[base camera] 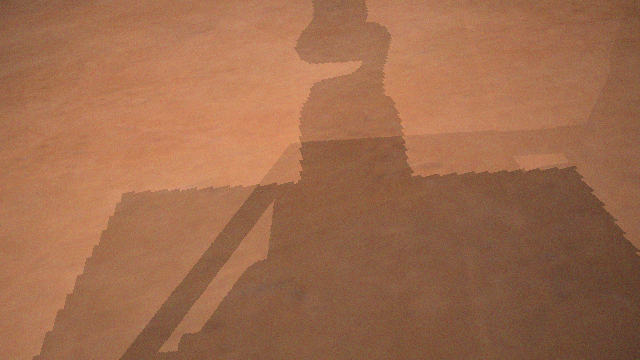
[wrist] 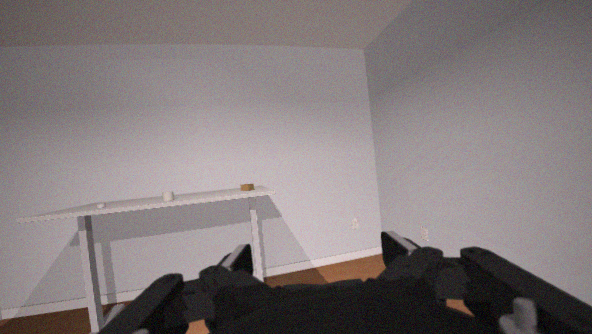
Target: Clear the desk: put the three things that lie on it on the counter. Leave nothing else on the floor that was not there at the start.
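Frame: origin at the arm's base, x ahead, y right, z down, level; centimetres.
Where they show: gripper, between the fingertips: (wrist: 316,252).
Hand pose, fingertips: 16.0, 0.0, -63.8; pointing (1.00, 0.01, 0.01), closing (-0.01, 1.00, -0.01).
After its pixels a point has its place, as x, y, z.
A white desk (wrist: 210,198) @[148.6, -62.3, -55.0] stands against the far wall, left of the middle in the wrist view. Three things lie on it: a small whitish thing (wrist: 101,205) @[142.9, -135.3, -56.9] near the left end, a white cylinder-like thing (wrist: 168,196) @[152.0, -93.1, -58.4] in the middle, and a small yellow-brown block (wrist: 247,187) @[182.1, -45.4, -57.9] near the right end. My gripper (wrist: 316,252) @[16.0, 0.0, -63.8] is open, its fingers wide apart with nothing between them, and it is well away from the desk. The counter does not show in either view.
The desk's white legs (wrist: 90,270) @[154.7, -161.3, -9.1] (wrist: 257,245) @[189.8, -43.6, -8.5] reach down to the brown floor (base camera: 150,100) @[71.0, -34.7, 39.6] (wrist: 350,270) @[234.0, 38.8, 39.7]. Shadows of the robot fall across the floor in the base camera view. Two grey walls (wrist: 310,125) @[252.5, 12.7, -114.9] (wrist: 480,150) @[150.8, 118.5, -69.9] meet in a corner right of the desk, with small outlets (wrist: 355,223) @[263.1, 54.0, -0.6] (wrist: 424,233) @[205.6, 103.4, -0.5] low on them.
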